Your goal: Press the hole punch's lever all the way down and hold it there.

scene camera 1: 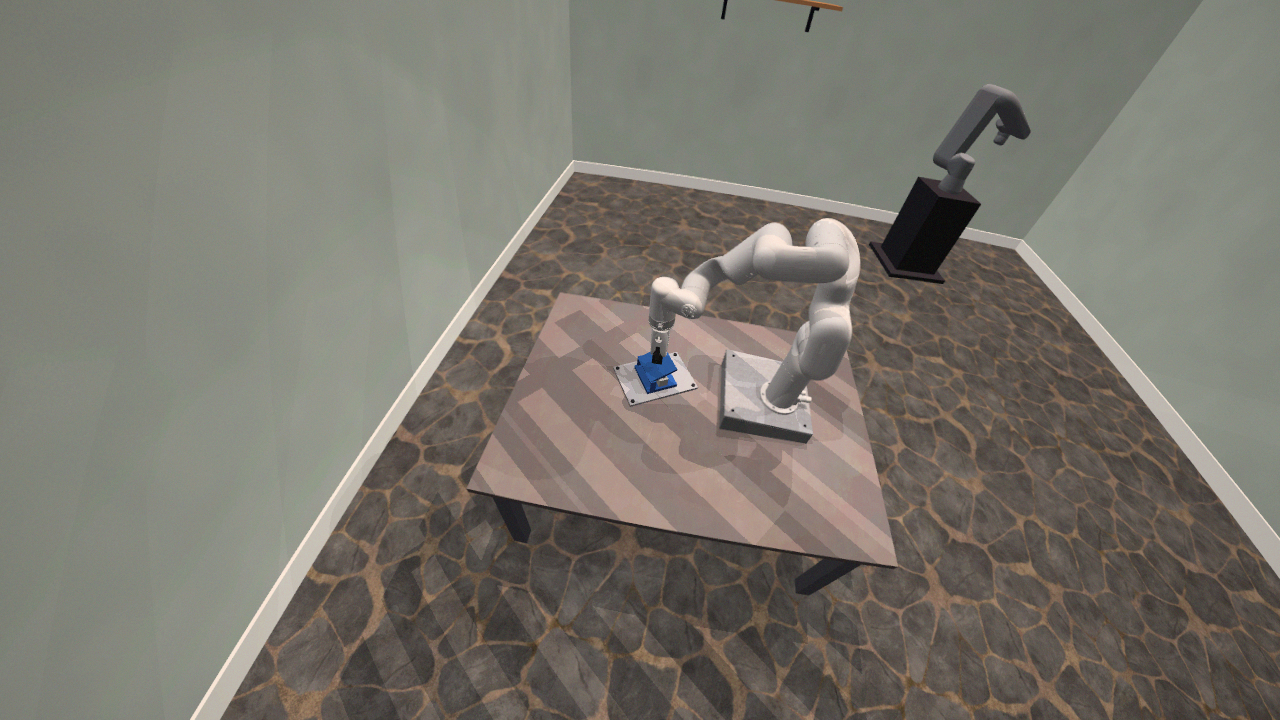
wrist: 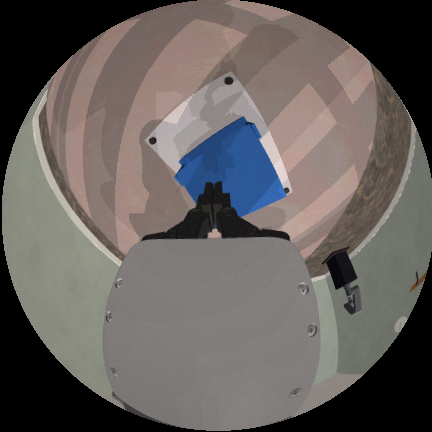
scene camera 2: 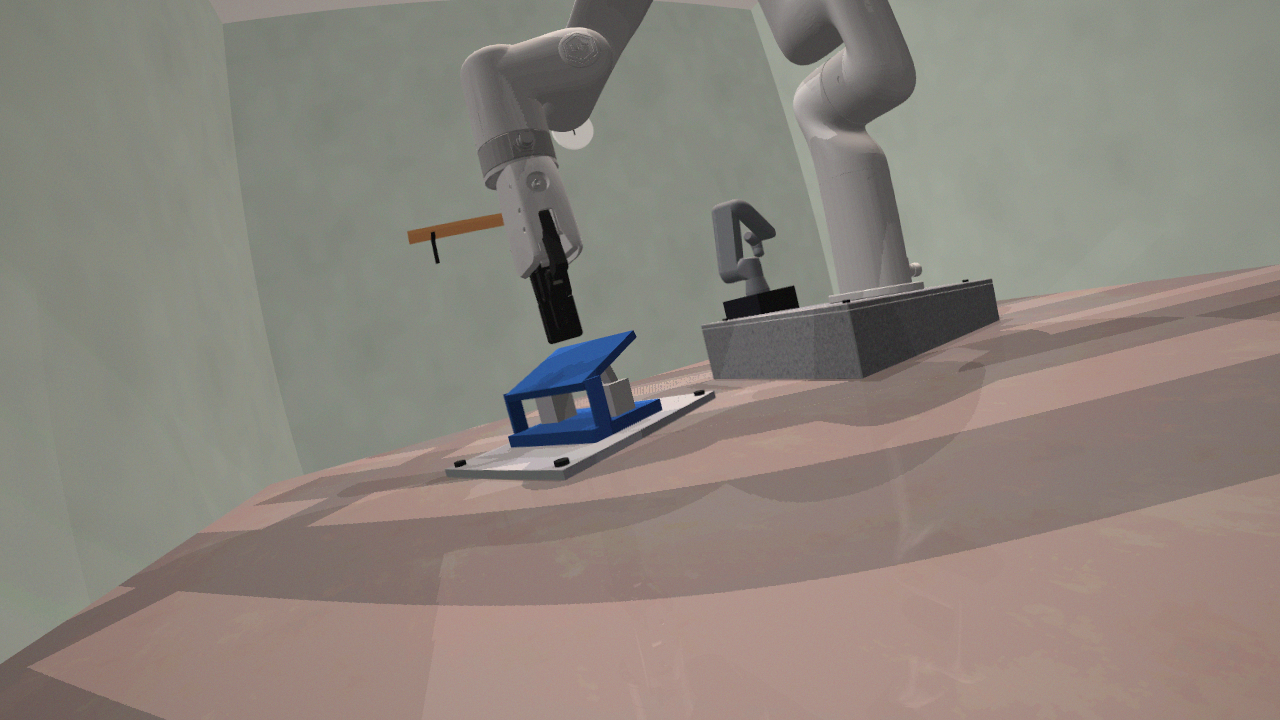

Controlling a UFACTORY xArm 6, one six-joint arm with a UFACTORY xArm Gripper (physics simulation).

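Note:
The hole punch's blue lever is tilted, its raised end toward the robot base's side in scene camera 2. Below it, the blue punch base sits on a white mounting plate with dark corner bolts. Grey blocks show under the lever. My gripper is shut and empty, pointing down at the lever. In scene camera 2 its tips are very close above the lever's upper surface; whether they touch it I cannot tell. The wrist view shows the tips overlapping part of the lever.
The arm's grey base block stands on the table, beside the mounting plate. Beyond the table, a second grey arm stands on a black pedestal. An orange wall shelf hangs behind.

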